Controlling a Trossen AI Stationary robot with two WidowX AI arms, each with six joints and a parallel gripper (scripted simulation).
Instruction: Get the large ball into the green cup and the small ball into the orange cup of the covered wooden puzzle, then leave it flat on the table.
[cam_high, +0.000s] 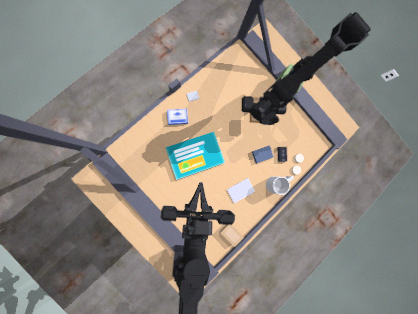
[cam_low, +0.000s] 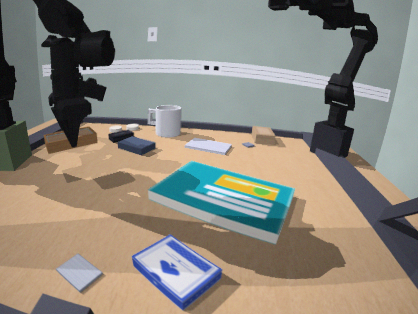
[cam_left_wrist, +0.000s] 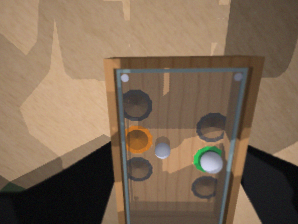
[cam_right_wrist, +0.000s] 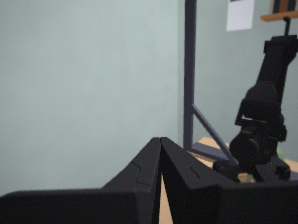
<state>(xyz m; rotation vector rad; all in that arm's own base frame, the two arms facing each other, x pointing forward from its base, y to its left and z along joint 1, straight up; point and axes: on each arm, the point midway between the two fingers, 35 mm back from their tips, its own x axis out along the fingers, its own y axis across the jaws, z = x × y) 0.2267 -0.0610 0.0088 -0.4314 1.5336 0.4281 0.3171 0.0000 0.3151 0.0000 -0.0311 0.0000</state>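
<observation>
The covered wooden puzzle lies 3 cm below my left hand. Also, from my left hand: dark blue box 14 cm ahead, 14 cm to the right, 10 cm below.
</observation>
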